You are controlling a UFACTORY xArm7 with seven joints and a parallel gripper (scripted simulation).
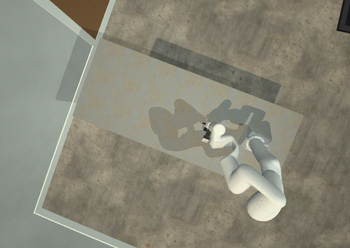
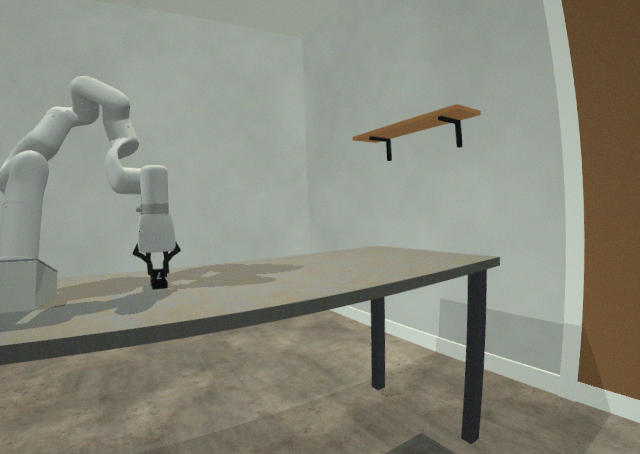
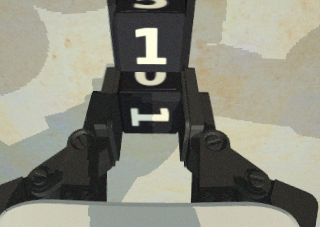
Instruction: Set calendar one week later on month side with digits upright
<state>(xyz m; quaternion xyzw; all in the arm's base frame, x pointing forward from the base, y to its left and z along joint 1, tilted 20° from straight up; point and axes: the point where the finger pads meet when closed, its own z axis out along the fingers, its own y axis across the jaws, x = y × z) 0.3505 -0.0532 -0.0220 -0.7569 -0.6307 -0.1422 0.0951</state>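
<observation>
The black calendar tray is 20 mm to the left of my hand and 40 mm below it.
</observation>
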